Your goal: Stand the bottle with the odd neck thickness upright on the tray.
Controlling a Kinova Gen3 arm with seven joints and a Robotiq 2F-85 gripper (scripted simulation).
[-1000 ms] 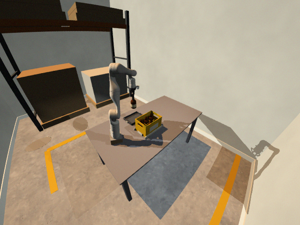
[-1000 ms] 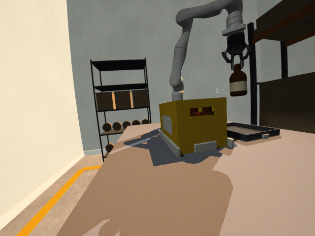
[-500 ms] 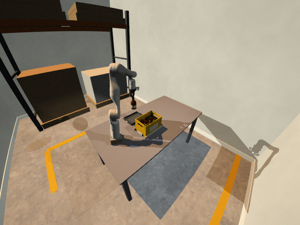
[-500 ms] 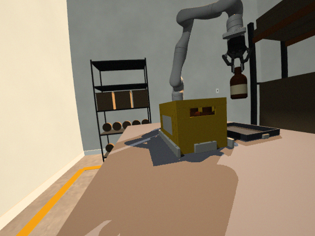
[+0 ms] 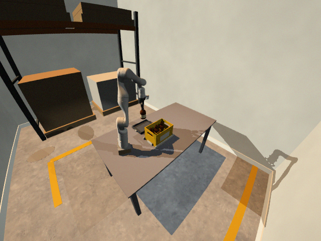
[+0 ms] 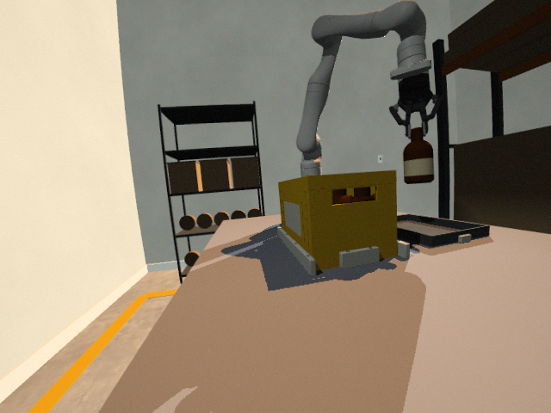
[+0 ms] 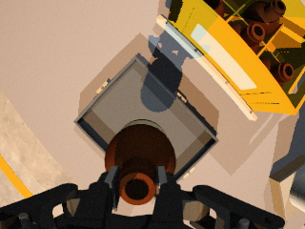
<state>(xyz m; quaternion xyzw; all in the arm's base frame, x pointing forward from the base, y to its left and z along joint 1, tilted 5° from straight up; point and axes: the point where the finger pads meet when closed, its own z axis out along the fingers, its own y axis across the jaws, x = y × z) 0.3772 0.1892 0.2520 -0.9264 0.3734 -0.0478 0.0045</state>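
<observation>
My gripper is now 70 mm above the brown bottle. The rest, counted from my hand: dark tray: 280 mm below; then yellow crate: 290 mm to the right, 210 mm below.
</observation>
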